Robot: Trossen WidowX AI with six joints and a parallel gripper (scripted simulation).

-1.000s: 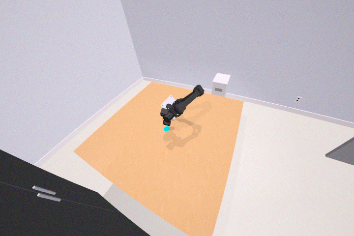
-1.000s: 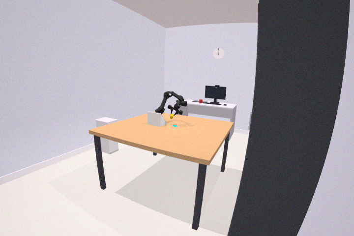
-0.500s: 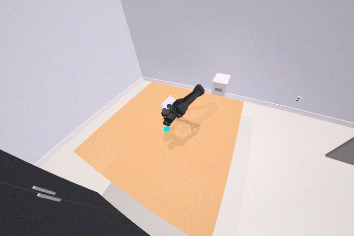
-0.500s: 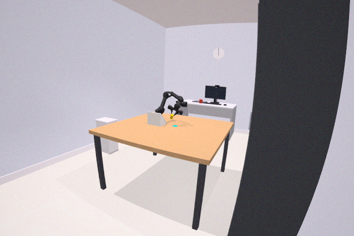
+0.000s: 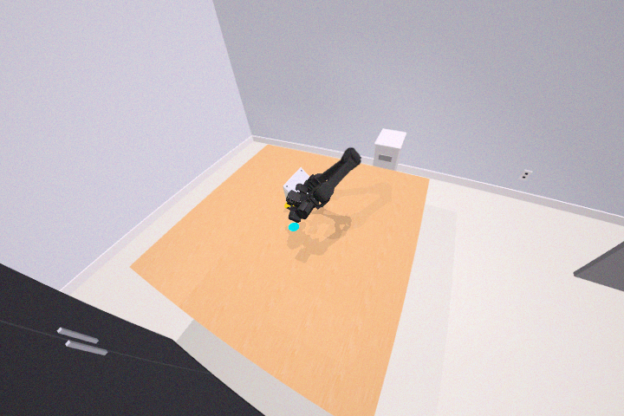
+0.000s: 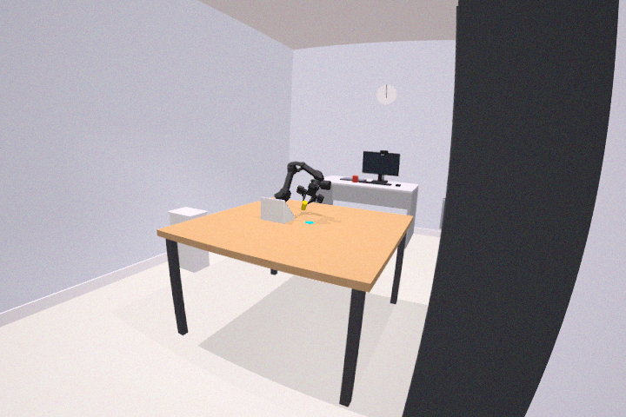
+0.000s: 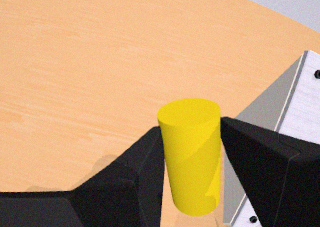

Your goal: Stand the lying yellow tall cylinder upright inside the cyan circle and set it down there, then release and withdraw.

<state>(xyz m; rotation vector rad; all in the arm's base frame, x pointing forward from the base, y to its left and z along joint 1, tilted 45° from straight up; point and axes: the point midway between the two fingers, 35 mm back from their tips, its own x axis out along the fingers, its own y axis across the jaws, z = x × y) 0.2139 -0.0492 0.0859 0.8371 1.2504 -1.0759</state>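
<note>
The cyan circle is 30 mm ahead of my gripper tip, 20 mm to the left of it and 130 mm below it. Also, from my gripper tip: yellow tall cylinder 10 mm behind, 10 mm to the left, 20 mm below.
</note>
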